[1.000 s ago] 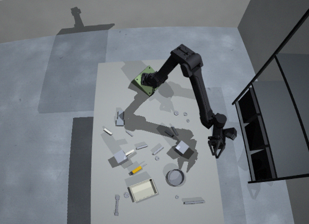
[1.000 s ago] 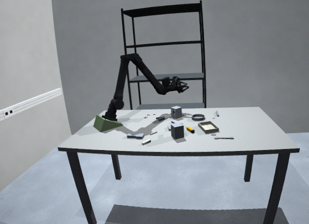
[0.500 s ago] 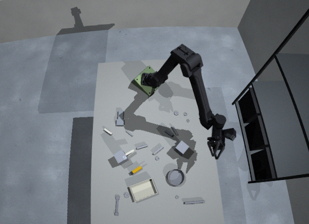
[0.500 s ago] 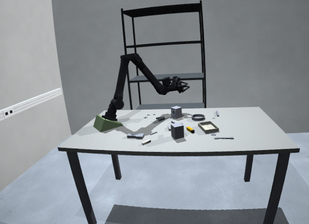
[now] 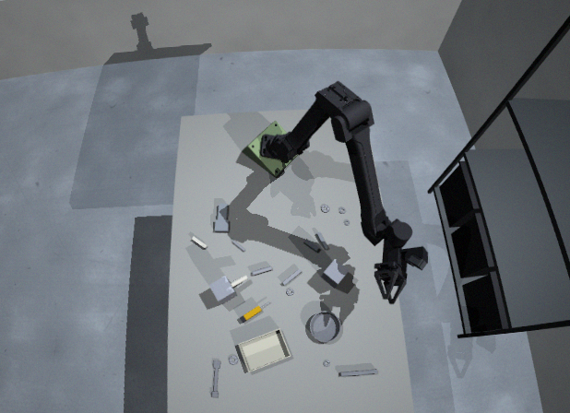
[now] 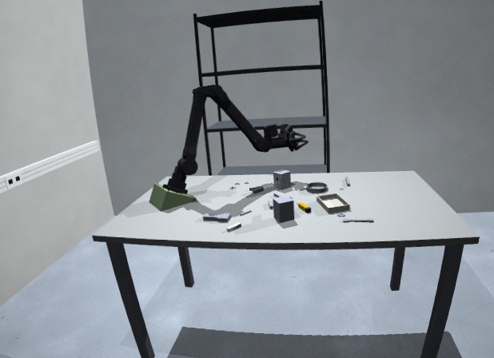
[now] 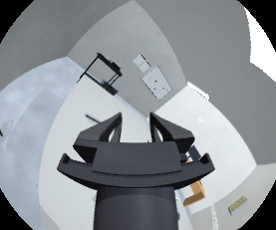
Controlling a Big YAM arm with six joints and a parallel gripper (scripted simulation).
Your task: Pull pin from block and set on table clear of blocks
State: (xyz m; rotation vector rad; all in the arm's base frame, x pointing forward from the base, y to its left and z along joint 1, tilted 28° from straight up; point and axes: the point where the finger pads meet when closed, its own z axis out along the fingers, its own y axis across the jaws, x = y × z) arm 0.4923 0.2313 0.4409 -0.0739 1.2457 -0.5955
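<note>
Right now my hand is 3 cm past the pale pin, 47 cm to the left of it and 17 cm above it. Round my hand: round dish (8 cm ahead, 15 cm to the right, 20 cm below); then grey block (1 cm behind, 49 cm to the right, 17 cm below); then shallow cream tray (17 cm ahead, 34 cm to the right, 21 cm below).
</note>
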